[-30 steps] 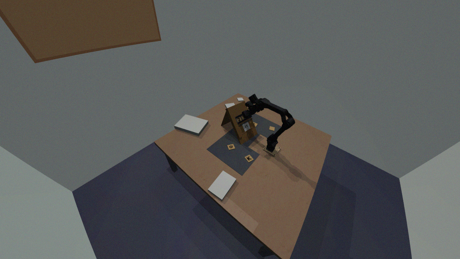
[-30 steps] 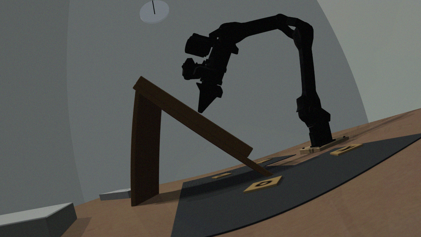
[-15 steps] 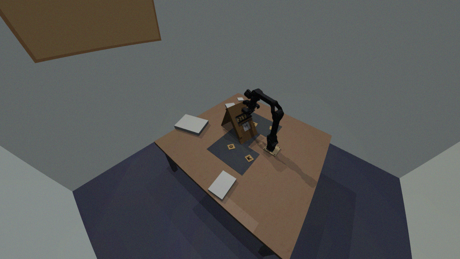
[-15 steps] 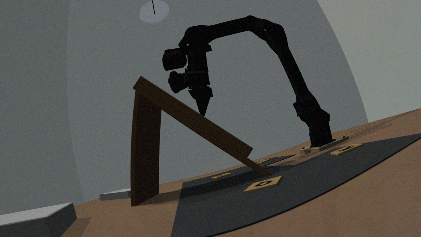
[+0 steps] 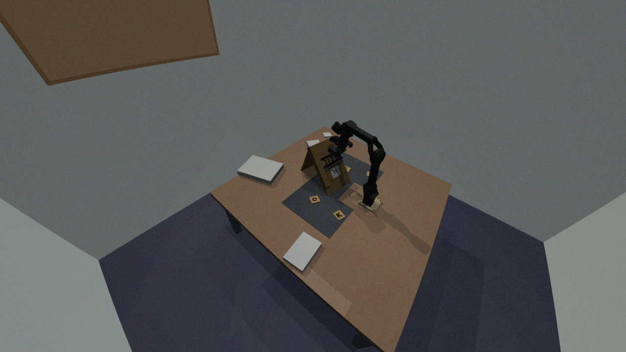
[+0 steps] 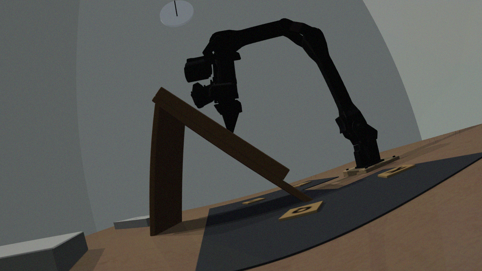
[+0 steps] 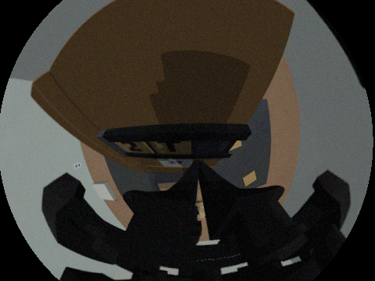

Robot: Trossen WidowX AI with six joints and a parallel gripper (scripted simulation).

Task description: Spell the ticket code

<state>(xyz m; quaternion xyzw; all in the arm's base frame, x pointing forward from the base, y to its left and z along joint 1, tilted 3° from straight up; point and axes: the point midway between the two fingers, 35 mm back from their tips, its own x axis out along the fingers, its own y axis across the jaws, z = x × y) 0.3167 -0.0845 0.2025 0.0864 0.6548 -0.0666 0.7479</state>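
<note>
Right now the tile marked T is 30 mm ahead of my gripper tip, 30 mm to the left of it and 20 mm below it. The rest, counted from my gripper tip: tile marked 2: 40 mm ahead, 90 mm to the left, 20 mm below; then white ticket: 30 mm behind, 50 mm to the left, 90 mm below; then dark mat: 120 mm behind, 70 mm to the left, 190 mm below.
</note>
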